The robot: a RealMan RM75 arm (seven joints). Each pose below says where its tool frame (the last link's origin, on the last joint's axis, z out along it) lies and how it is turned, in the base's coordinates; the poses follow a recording.
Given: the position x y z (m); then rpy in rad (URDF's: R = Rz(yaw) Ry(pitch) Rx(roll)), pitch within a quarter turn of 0, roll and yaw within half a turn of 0.
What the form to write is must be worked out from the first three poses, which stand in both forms.
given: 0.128 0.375 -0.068 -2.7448 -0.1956 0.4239
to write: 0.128 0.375 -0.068 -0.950 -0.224 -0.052 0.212
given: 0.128 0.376 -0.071 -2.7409 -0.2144 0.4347
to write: 0.128 0.376 -0.071 -0.947 -0.231 -0.060 0.216
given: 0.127 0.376 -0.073 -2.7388 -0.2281 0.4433
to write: 0.127 0.376 -0.073 -0.945 -0.236 -0.065 0.218
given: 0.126 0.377 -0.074 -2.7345 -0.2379 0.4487
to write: 0.126 0.377 -0.074 -0.943 -0.240 -0.069 0.222
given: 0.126 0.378 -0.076 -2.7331 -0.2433 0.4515
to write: 0.126 0.378 -0.076 -0.942 -0.242 -0.071 0.223
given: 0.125 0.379 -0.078 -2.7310 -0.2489 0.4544
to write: 0.125 0.379 -0.078 -0.941 -0.243 -0.073 0.224
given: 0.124 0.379 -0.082 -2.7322 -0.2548 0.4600
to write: 0.124 0.379 -0.082 -0.940 -0.247 -0.075 0.225
